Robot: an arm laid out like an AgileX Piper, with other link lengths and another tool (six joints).
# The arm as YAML. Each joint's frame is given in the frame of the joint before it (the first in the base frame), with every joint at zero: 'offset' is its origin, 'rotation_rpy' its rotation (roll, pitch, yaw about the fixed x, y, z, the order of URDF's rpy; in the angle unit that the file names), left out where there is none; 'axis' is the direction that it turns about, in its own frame. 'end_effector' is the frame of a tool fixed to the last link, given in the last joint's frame.
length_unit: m
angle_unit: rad
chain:
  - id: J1
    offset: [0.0, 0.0, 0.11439]
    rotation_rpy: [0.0, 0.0, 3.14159]
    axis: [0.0, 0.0, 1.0]
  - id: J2
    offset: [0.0, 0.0, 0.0]
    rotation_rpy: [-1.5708, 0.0, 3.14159]
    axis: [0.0, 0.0, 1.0]
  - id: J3
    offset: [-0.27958, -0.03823, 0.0]
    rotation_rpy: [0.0, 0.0, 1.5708]
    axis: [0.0, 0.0, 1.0]
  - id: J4
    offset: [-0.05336, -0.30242, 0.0]
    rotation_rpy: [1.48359, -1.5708, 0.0]
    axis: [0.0, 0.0, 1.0]
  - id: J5
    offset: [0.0, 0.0, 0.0]
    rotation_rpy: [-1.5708, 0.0, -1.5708]
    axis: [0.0, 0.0, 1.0]
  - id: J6
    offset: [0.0, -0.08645, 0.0]
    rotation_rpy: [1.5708, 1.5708, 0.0]
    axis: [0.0, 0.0, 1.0]
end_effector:
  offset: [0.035, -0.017, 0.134]
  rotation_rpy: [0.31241, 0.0, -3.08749]
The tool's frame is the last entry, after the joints.
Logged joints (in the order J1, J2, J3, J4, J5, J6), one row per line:
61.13 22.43 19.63 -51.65 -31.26 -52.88
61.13 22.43 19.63 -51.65 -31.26 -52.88
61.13 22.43 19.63 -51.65 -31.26 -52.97
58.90 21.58 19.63 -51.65 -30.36 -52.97
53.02 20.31 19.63 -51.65 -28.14 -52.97
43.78 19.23 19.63 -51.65 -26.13 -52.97
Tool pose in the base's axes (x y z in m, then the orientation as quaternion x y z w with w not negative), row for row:
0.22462 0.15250 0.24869 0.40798 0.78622 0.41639 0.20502
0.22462 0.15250 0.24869 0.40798 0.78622 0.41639 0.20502
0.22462 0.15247 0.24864 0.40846 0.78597 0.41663 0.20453
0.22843 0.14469 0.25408 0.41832 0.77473 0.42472 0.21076
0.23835 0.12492 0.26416 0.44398 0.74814 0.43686 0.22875
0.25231 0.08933 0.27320 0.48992 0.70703 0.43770 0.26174
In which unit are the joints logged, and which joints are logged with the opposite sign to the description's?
The joints are logged in degrees. Opposite sign: J3, J5, J6.
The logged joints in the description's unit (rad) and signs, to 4 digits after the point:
1.0669 0.3915 -0.3426 -0.9015 0.5456 0.9229
1.0669 0.3915 -0.3426 -0.9015 0.5456 0.9229
1.0669 0.3915 -0.3426 -0.9015 0.5456 0.9245
1.0280 0.3766 -0.3426 -0.9015 0.5299 0.9245
0.9254 0.3545 -0.3426 -0.9015 0.4911 0.9245
0.7641 0.3356 -0.3426 -0.9015 0.4561 0.9245

